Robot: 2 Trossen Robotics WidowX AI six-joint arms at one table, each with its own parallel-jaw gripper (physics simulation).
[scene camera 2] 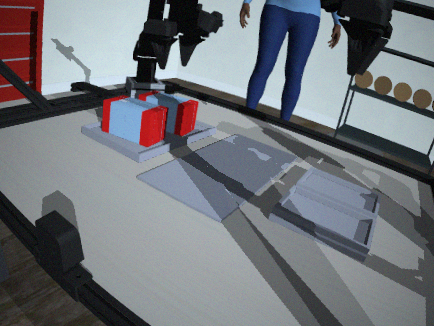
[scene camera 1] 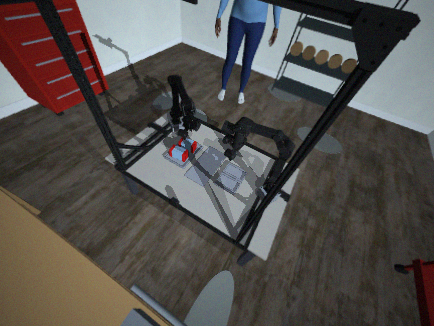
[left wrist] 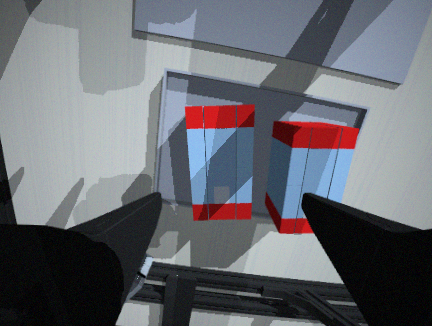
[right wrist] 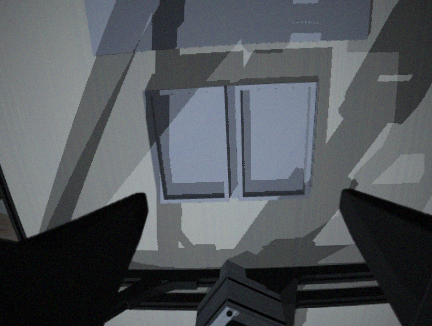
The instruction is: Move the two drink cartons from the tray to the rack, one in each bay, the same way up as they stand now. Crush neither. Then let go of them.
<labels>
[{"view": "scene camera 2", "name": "my left gripper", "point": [173, 67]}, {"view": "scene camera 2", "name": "my right gripper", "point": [355, 74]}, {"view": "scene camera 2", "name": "flat grey mat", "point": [216, 180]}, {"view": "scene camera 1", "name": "flat grey mat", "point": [208, 163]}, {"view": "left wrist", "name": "my left gripper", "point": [232, 199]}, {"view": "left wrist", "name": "flat grey mat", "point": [382, 47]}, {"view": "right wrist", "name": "my right gripper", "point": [242, 200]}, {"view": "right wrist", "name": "flat grey mat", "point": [109, 34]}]
</labels>
